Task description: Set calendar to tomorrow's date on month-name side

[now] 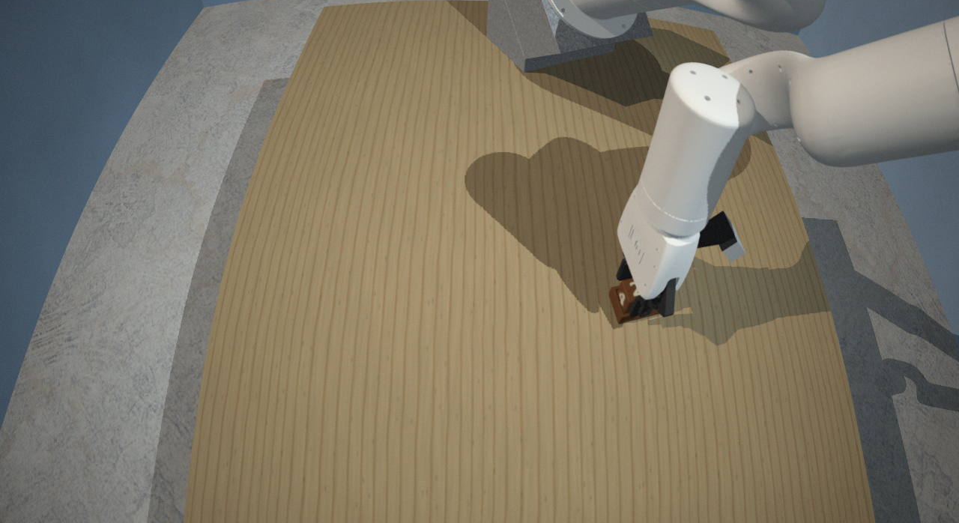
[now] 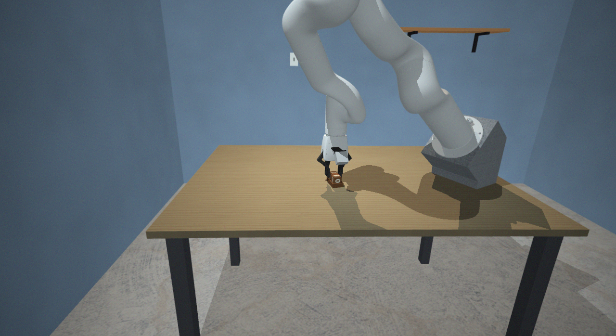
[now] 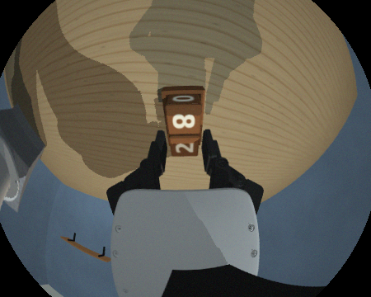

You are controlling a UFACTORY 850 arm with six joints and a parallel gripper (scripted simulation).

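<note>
Now: hand 1 cm past the brown tray, 2 cm to the right of it and 4 cm above it.
</note>
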